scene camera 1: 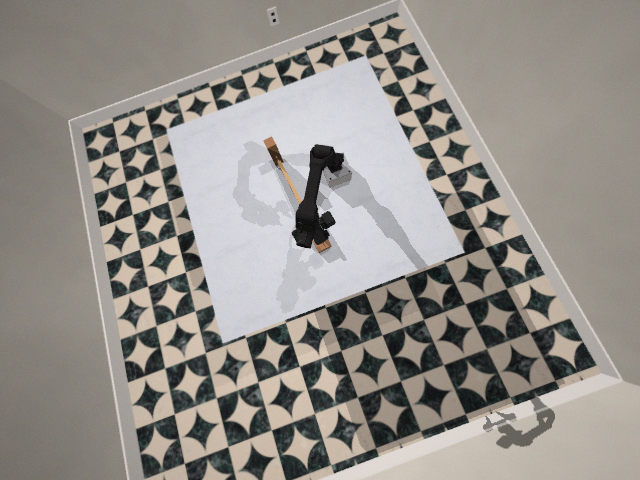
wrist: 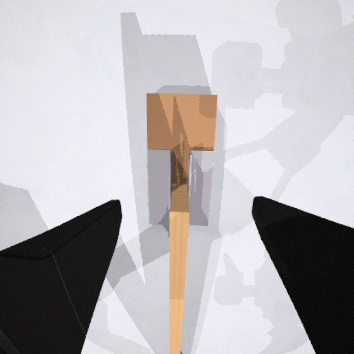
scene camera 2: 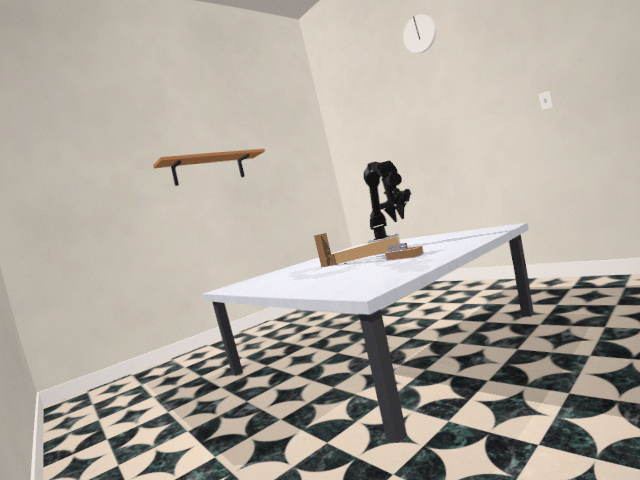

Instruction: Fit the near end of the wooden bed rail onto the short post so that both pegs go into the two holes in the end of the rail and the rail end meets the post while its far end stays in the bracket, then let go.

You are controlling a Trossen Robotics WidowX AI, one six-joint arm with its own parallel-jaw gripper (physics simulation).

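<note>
The wooden rail slopes down from the bracket to the short post. Its near end is low beside the post's base; pegs, holes and contact there are too small to tell. Its far end stands between the grey walls of the bracket, against the brown end block. My gripper is open and empty, high above the bracket end, with one fingertip on each side of the rail in the wrist view.
The white table carries these parts. The arm's grey base stands beside the rail. The arm reaches over the rail and hides part of it in the first scene view. A wall shelf hangs away from the table.
</note>
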